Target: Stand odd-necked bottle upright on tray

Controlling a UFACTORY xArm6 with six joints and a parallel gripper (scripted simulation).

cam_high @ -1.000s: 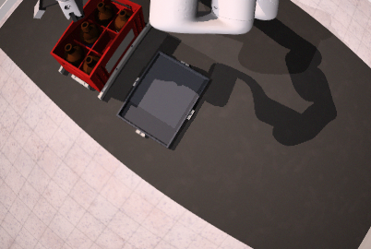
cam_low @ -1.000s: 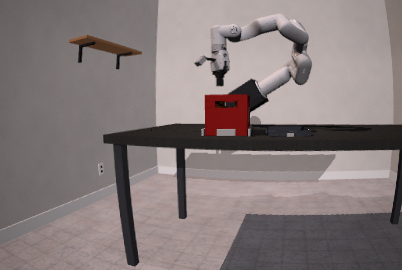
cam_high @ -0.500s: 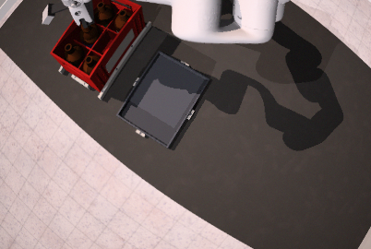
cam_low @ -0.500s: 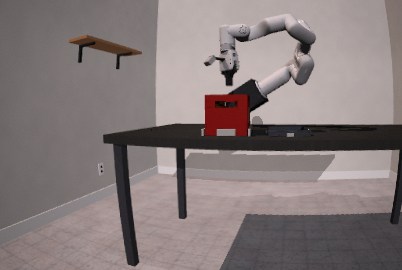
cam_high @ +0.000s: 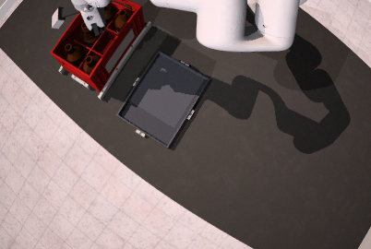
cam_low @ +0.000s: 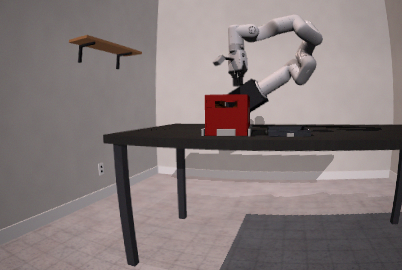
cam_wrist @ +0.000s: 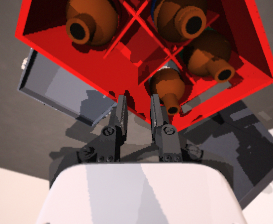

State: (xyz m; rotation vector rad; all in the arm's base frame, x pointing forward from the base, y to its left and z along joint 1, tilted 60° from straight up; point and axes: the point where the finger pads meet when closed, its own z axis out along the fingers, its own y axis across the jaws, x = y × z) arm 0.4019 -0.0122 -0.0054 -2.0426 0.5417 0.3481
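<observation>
Right now my hand is 16 cm above the red crate, 4 cm to the left of it and 1 cm short of it. From my hand the other things lie so: dark flat tray 24 cm to the left, 23 cm below, 1 cm behind.
</observation>
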